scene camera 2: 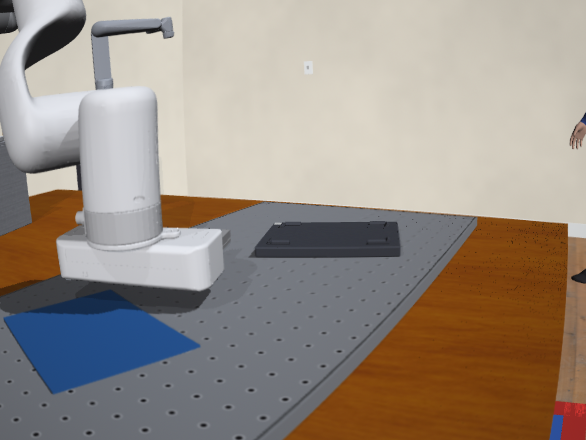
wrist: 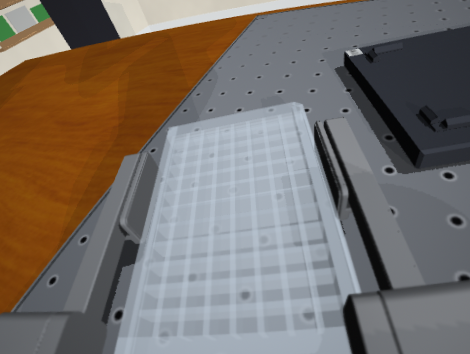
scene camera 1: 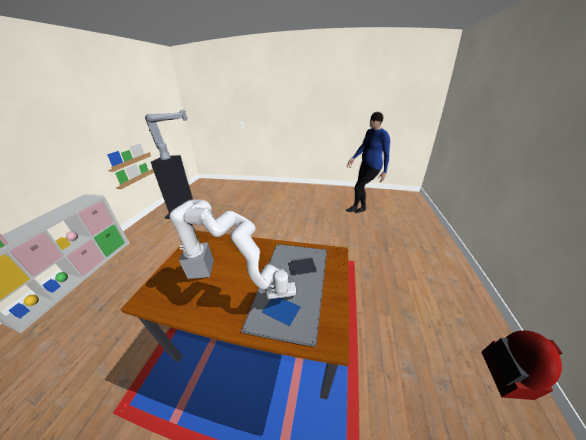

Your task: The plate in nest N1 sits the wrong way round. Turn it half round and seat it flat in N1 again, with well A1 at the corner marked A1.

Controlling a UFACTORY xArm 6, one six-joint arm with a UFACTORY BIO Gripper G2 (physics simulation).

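Note:
A clear, gridded plate (wrist: pixel 232 220) lies lengthwise between the two fingers of my gripper (scene camera 1: pixel 281 291) (scene camera 2: pixel 142 260) (wrist: pixel 233 175), which is shut on its long sides. The gripper is low over the grey board, beside the dark nest; whether the plate touches the board I cannot tell. In scene camera 2 the gripper body hides the plate. The dark nest (scene camera 1: pixel 302 266) (scene camera 2: pixel 330 237) (wrist: pixel 420 85) holds no plate. It has raised corner pieces and a small white mark (scene camera 2: pixel 278 223) (wrist: pixel 353 52) at one corner. No lettering on nest or plate is readable.
A blue square (scene camera 1: pixel 282 312) (scene camera 2: pixel 100 340) lies on the perforated grey board (scene camera 1: pixel 305 325) (scene camera 2: pixel 320 320) (wrist: pixel 250 65), next to the gripper. The board lies on the wooden table (scene camera 1: pixel 334 320) (scene camera 2: pixel 450 320) (wrist: pixel 75 130). A person (scene camera 1: pixel 375 150) stands beyond the table.

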